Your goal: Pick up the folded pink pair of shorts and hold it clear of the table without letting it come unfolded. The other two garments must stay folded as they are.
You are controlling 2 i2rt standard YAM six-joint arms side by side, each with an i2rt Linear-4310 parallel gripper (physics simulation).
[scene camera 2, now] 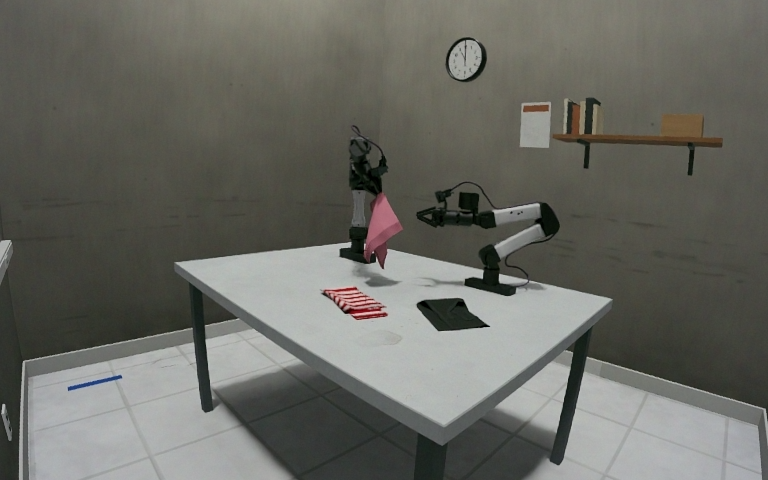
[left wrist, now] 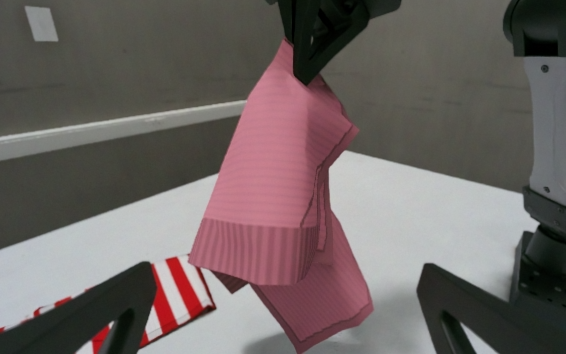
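Note:
The pink shorts (scene camera 2: 383,226) (left wrist: 272,185) hang from one gathered corner, clear of the table, with a shadow below. Their layers lie partly together; a lower flap droops out beneath the hem. My right gripper (scene camera 2: 378,193) (left wrist: 297,81) is shut on their top. My left gripper (scene camera 2: 425,216) (left wrist: 286,275) is open and level, and its fingers point toward the shorts, apart from them. The red-and-white striped garment (scene camera 2: 355,301) (left wrist: 175,290) lies folded on the table. The dark garment (scene camera 2: 451,314) lies folded beside it; it does not show in the left wrist view.
The white table (scene camera 2: 271,300) (left wrist: 415,215) carries both arm bases (scene camera 2: 490,285) (scene camera 2: 357,255) along its far side. The right arm's pale link (left wrist: 542,120) stands at the right of the left wrist view. A shelf (scene camera 2: 637,139) hangs on the wall behind.

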